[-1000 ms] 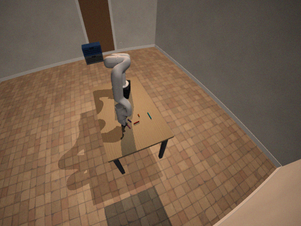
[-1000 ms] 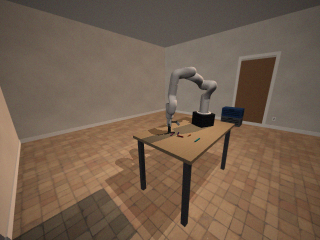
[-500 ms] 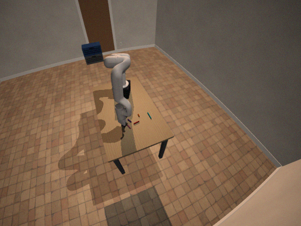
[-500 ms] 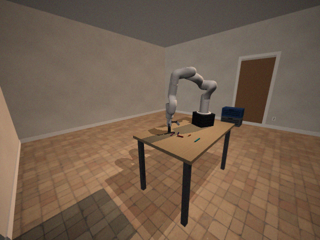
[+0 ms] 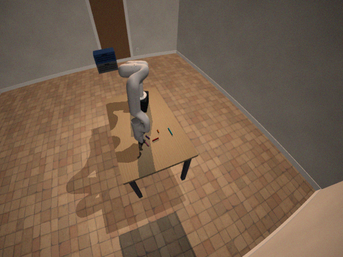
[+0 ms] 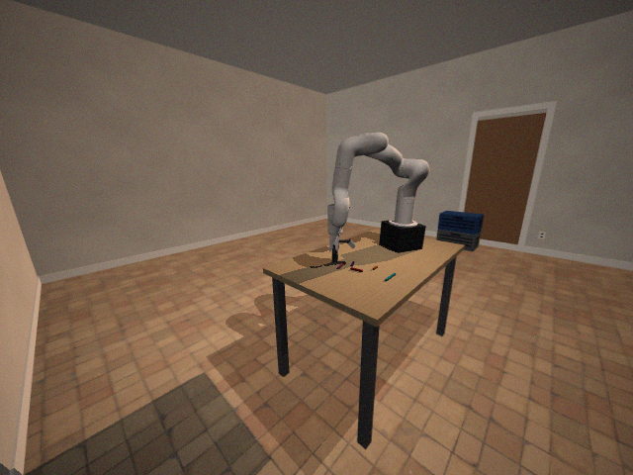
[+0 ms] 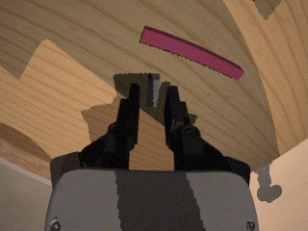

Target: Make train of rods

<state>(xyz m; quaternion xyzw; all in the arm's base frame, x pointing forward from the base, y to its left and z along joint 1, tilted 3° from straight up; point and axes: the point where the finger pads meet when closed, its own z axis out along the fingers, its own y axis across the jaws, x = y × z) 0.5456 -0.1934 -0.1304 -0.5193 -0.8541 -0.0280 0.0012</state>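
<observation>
My hand is 3 cm above the grey rod. Also, from my hand: purple rod 9 cm to the left, 5 cm behind, 3 cm below; pink rod 5 cm to the left, 3 cm below, 1 cm ahead; red rod 15 cm to the left, 3 cm below, 1 cm ahead.
</observation>
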